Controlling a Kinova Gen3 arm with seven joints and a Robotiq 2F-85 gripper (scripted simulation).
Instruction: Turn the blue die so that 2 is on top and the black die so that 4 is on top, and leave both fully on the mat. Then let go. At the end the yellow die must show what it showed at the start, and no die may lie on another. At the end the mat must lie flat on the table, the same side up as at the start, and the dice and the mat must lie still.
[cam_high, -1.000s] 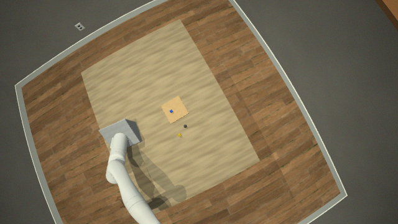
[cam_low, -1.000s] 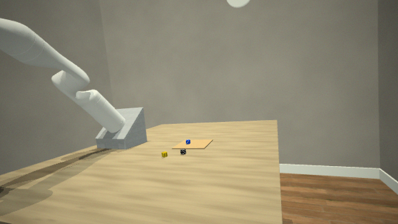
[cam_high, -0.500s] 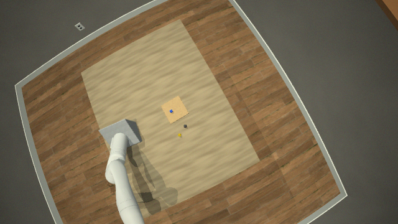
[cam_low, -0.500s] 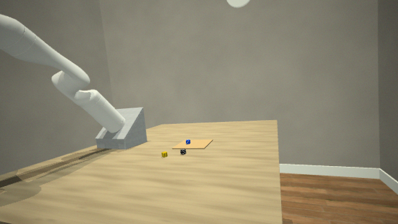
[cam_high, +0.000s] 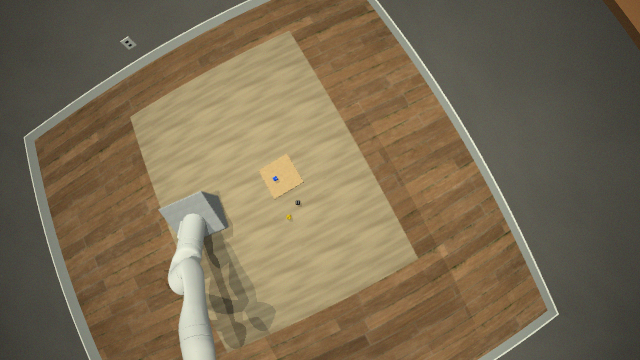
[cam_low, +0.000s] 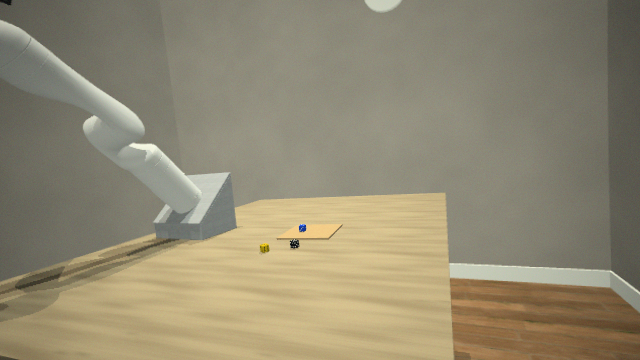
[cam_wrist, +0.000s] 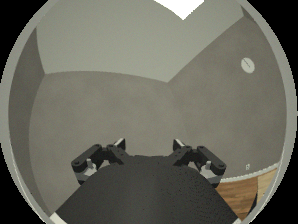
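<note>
Now: hand 870 mm short of the black die, 750 mm above it and 140 mm to the right of it. Round my hand: tan mat (840 mm ahead, 750 mm below, 270 mm to the left); then yellow die (810 mm ahead, 750 mm below, 100 mm to the left); then blue die (820 mm ahead, 740 mm below, 260 mm to the left).
</note>
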